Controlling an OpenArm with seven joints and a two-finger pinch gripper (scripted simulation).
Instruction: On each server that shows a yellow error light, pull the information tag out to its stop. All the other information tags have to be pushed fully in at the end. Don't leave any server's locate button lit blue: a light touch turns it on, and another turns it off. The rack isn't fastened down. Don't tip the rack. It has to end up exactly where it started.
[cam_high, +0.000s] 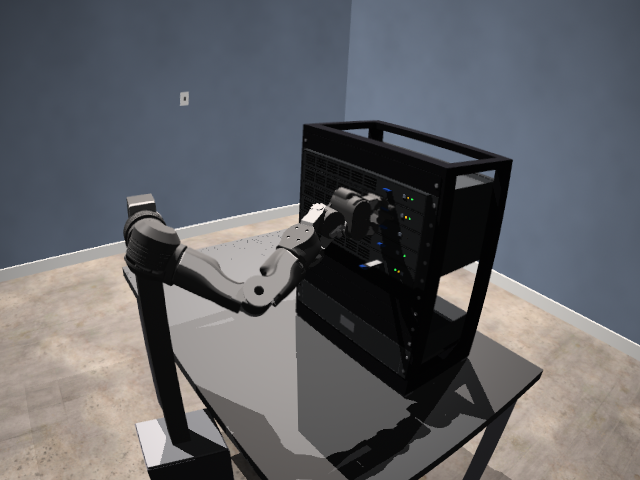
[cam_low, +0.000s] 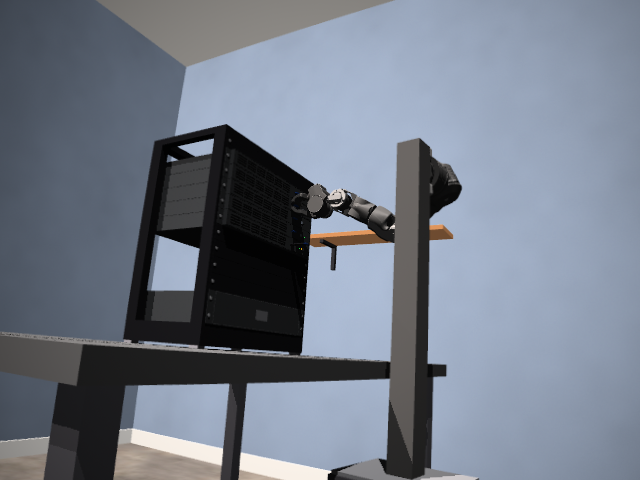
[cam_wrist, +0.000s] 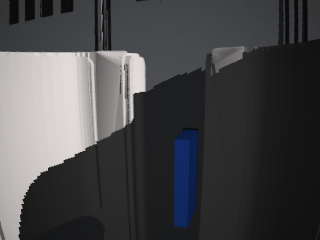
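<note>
The blue information tag lies 4 cm ahead of my hand and 1 cm to the left of it. Also, from my hand: base plate: 72 cm below, 51 cm behind, 17 cm to the left.
</note>
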